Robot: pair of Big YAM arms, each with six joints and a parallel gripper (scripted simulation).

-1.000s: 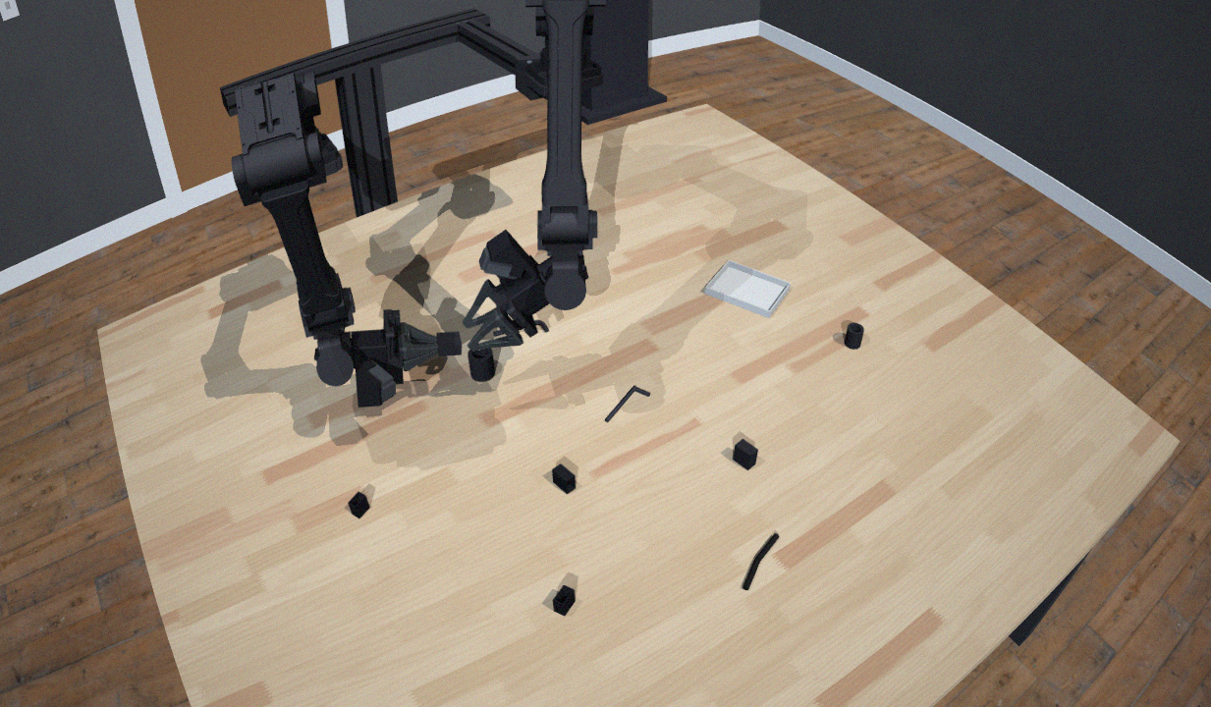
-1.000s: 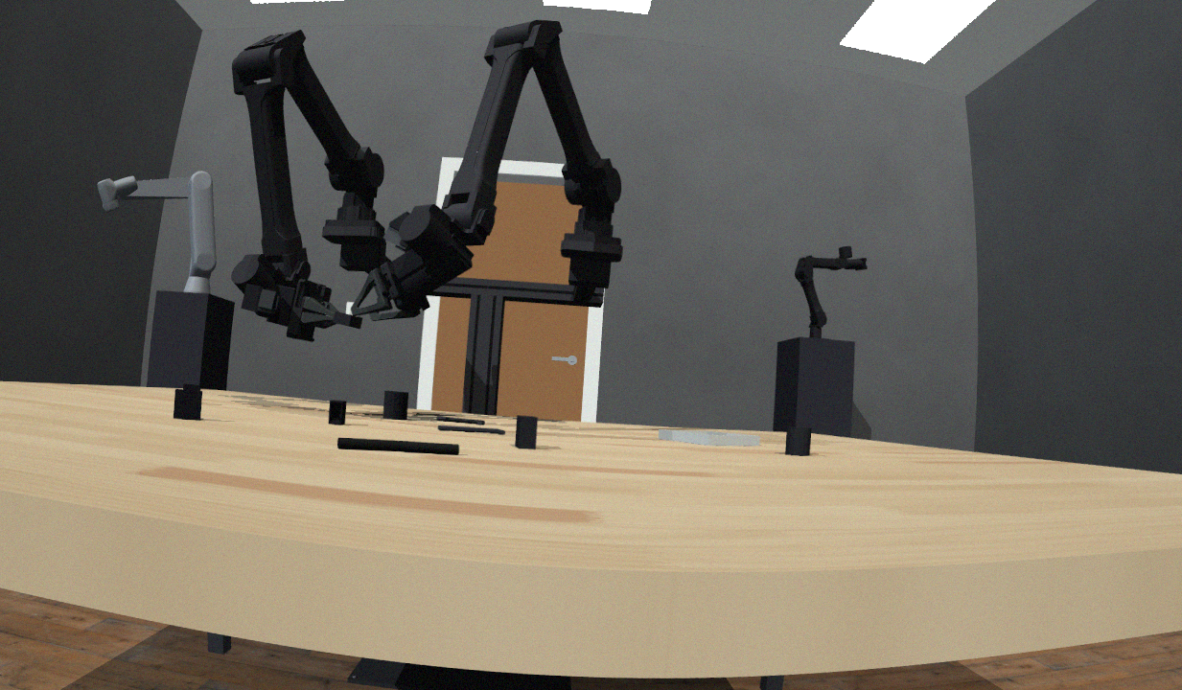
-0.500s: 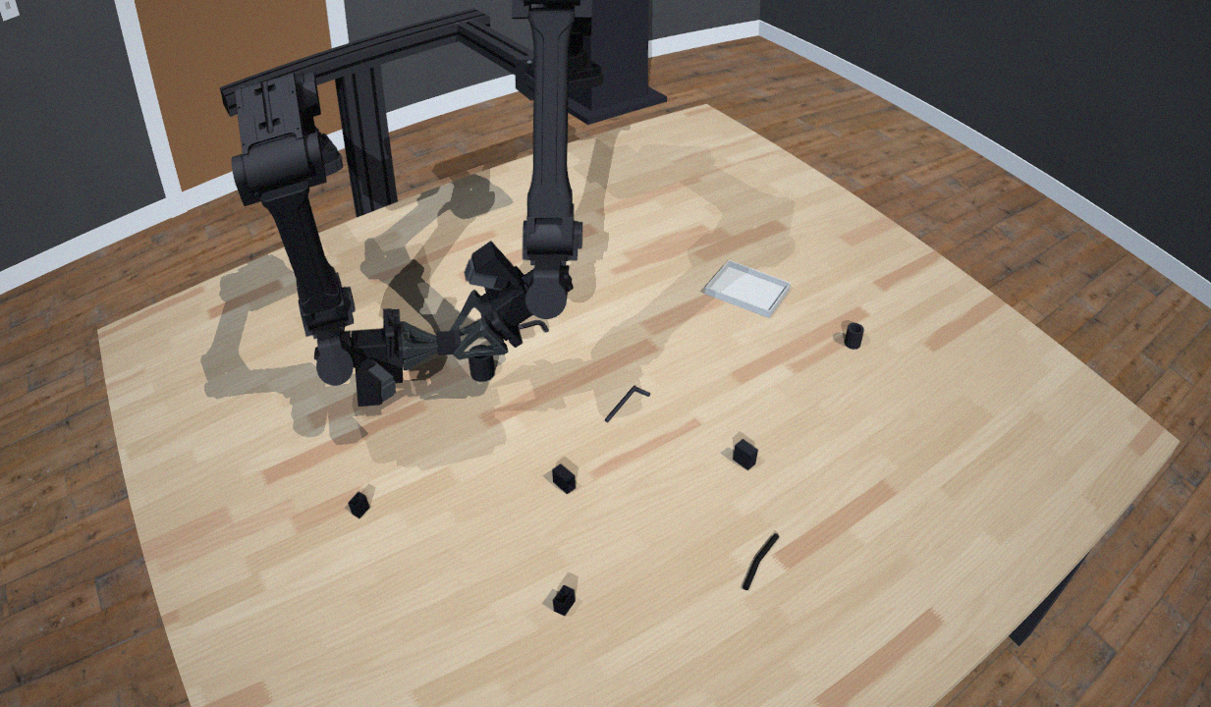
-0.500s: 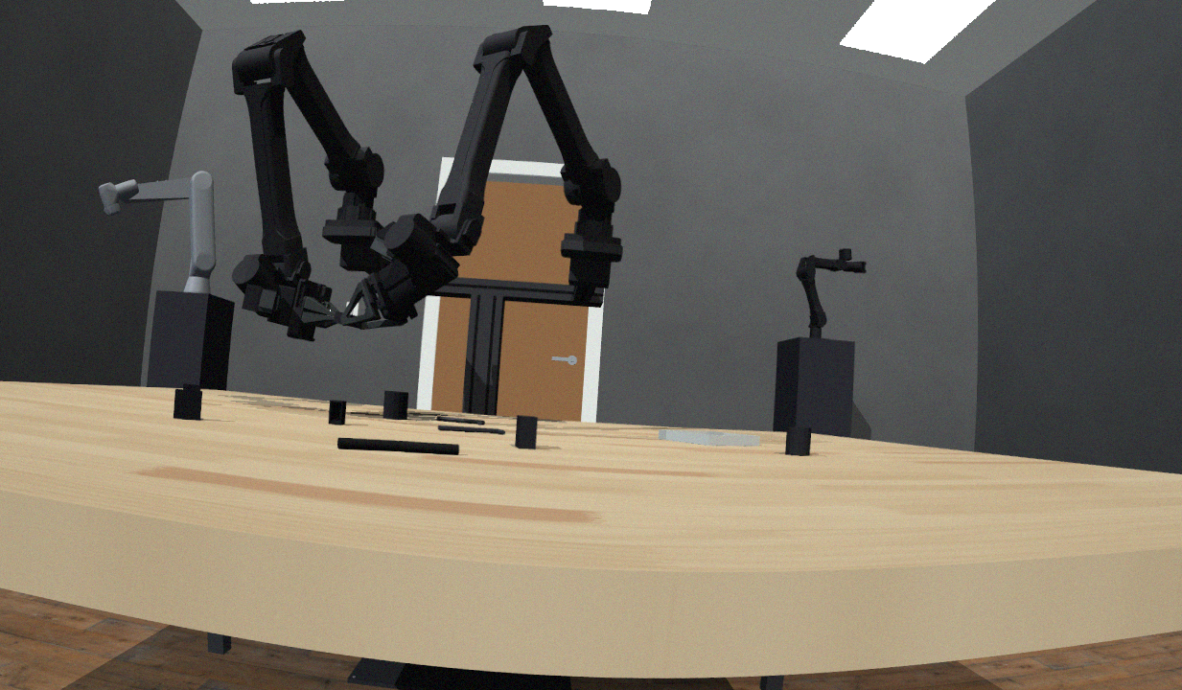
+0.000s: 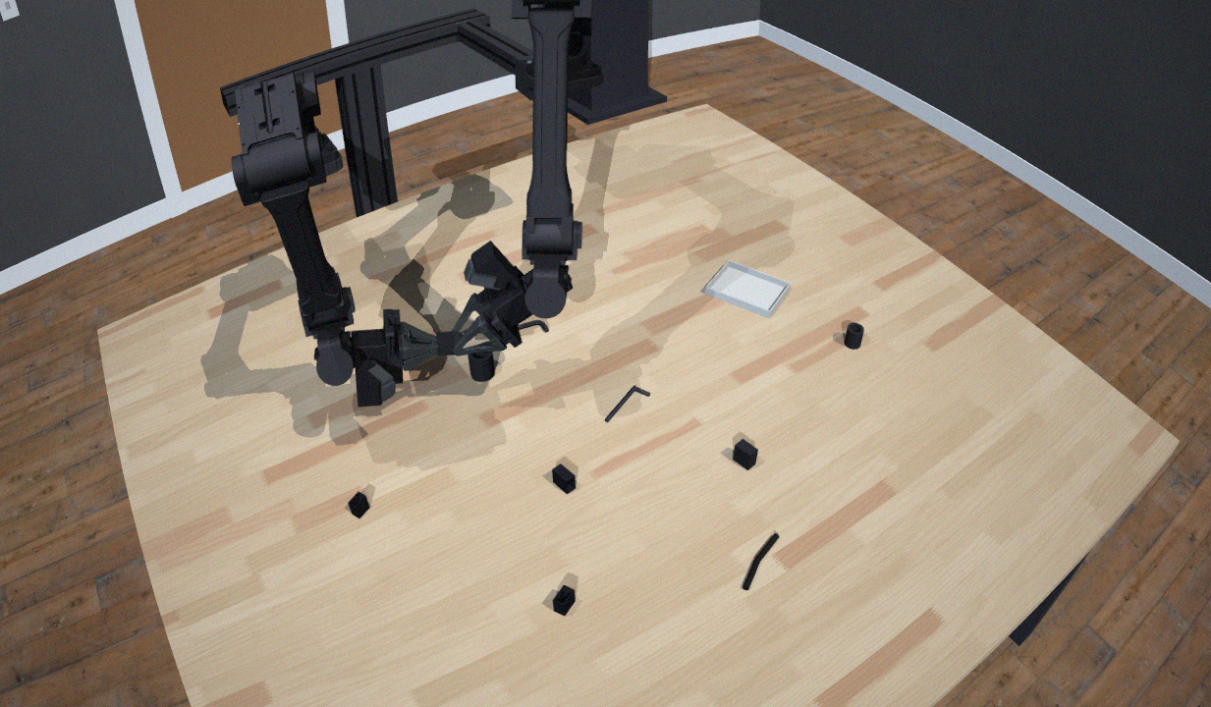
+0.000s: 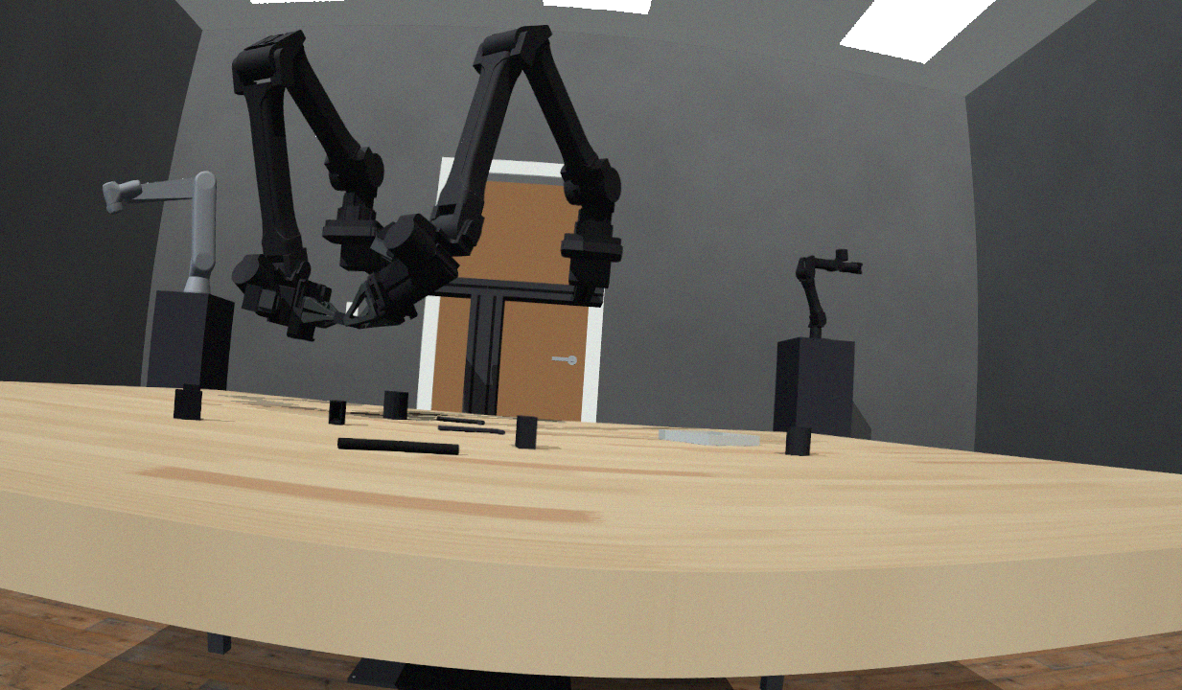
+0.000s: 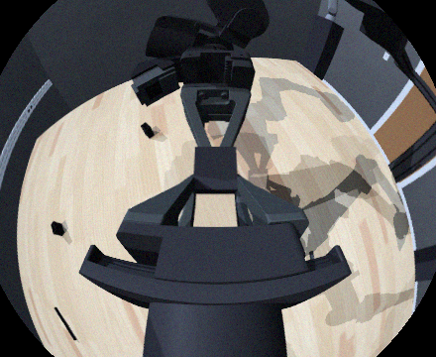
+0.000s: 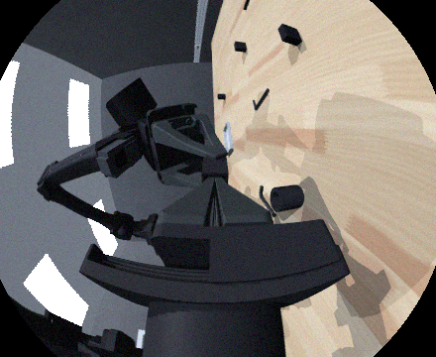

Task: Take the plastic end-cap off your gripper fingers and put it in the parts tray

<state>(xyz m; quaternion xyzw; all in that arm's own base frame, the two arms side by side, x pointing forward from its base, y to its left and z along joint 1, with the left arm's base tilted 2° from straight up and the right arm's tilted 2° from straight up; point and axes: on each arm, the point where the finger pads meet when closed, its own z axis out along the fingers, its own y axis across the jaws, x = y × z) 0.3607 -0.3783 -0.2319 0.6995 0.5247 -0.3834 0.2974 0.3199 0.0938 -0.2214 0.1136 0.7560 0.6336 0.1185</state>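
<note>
My left gripper is now 1 cm to the left of the small black end-cap. Round my left hand: cylinder 25 cm ahead, 66 cm to the left, 14 cm below; hex key 12 cm ahead, 24 cm to the left, 15 cm below; parts tray 2 cm ahead, 59 cm to the left, 15 cm below.
My right gripper is now 1 cm to the right of the small black end-cap. The rest, counted from my right hand: cylinder (26 cm ahead, 68 cm to the left, 14 cm below); hex key (13 cm ahead, 26 cm to the left, 16 cm below); parts tray (3 cm ahead, 62 cm to the left, 16 cm below).
</note>
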